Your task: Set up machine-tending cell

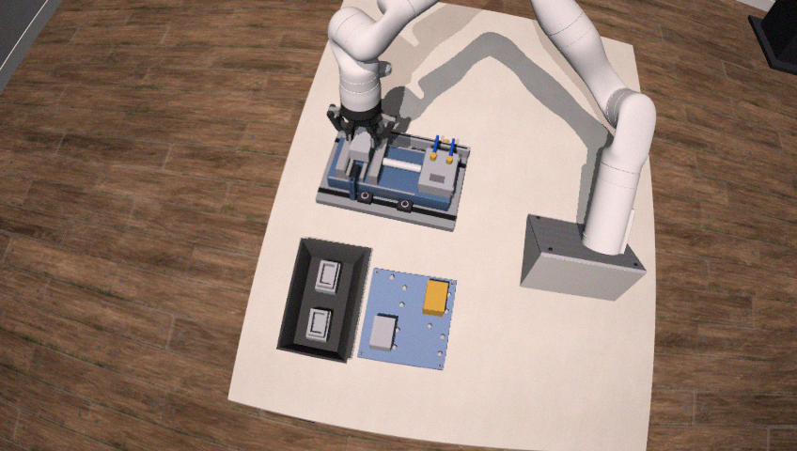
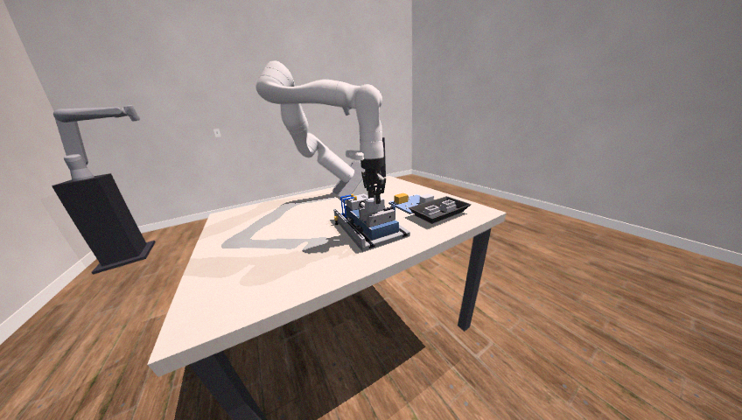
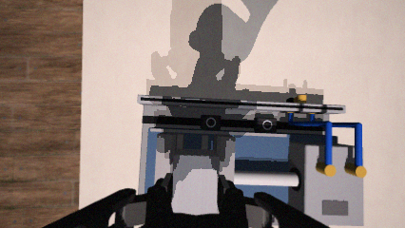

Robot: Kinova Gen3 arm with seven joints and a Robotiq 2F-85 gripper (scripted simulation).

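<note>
The white rod lies 8 cm behind my hand, 6 cm below it and 2 cm to the left of it. From my hand the other things lie so: hose block 16 cm behind, 6 cm below, 3 cm to the left; blue vise 10 cm below, 6 cm behind, 2 cm to the left; brass blank 29 cm to the left, 17 cm behind, 12 cm below.
</note>
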